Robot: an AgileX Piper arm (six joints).
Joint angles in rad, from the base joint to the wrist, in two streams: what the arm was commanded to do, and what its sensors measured. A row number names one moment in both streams.
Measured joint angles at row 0: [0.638 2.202 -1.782 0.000 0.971 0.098]
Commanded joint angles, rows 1 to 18: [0.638 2.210 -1.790 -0.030 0.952 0.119]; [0.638 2.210 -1.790 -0.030 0.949 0.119]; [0.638 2.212 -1.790 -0.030 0.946 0.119]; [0.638 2.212 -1.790 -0.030 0.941 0.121]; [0.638 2.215 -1.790 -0.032 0.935 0.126]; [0.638 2.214 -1.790 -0.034 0.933 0.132]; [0.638 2.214 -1.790 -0.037 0.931 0.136]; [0.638 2.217 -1.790 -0.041 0.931 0.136]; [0.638 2.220 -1.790 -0.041 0.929 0.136]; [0.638 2.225 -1.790 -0.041 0.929 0.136]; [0.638 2.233 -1.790 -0.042 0.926 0.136]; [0.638 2.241 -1.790 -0.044 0.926 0.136]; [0.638 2.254 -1.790 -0.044 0.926 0.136]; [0.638 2.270 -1.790 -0.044 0.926 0.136]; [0.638 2.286 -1.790 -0.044 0.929 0.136]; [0.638 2.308 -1.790 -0.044 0.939 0.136]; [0.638 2.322 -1.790 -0.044 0.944 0.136]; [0.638 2.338 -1.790 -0.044 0.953 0.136]
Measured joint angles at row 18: [0.638 2.269 -1.792 -0.036 0.931 0.131]
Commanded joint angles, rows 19 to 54: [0.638 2.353 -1.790 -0.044 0.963 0.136]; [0.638 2.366 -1.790 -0.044 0.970 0.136]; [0.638 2.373 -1.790 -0.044 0.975 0.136]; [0.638 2.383 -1.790 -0.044 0.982 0.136]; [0.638 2.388 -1.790 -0.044 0.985 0.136]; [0.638 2.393 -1.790 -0.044 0.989 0.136]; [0.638 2.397 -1.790 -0.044 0.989 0.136]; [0.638 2.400 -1.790 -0.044 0.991 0.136]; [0.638 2.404 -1.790 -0.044 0.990 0.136]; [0.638 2.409 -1.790 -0.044 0.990 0.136]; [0.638 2.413 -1.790 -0.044 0.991 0.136]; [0.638 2.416 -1.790 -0.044 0.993 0.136]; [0.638 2.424 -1.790 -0.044 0.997 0.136]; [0.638 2.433 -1.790 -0.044 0.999 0.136]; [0.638 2.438 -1.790 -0.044 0.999 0.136]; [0.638 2.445 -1.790 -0.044 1.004 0.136]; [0.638 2.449 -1.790 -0.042 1.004 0.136]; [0.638 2.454 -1.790 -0.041 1.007 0.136]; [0.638 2.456 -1.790 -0.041 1.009 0.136]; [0.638 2.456 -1.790 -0.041 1.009 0.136]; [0.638 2.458 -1.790 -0.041 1.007 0.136]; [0.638 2.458 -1.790 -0.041 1.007 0.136]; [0.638 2.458 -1.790 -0.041 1.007 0.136]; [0.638 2.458 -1.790 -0.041 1.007 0.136]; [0.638 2.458 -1.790 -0.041 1.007 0.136]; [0.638 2.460 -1.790 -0.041 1.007 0.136]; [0.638 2.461 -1.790 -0.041 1.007 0.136]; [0.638 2.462 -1.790 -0.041 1.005 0.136]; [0.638 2.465 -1.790 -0.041 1.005 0.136]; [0.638 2.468 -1.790 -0.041 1.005 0.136]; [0.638 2.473 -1.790 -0.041 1.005 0.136]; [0.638 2.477 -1.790 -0.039 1.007 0.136]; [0.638 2.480 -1.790 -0.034 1.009 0.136]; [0.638 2.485 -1.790 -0.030 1.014 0.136]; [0.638 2.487 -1.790 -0.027 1.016 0.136]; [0.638 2.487 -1.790 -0.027 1.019 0.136]
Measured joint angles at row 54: [0.638 2.340 -1.843 -0.032 1.008 0.131]
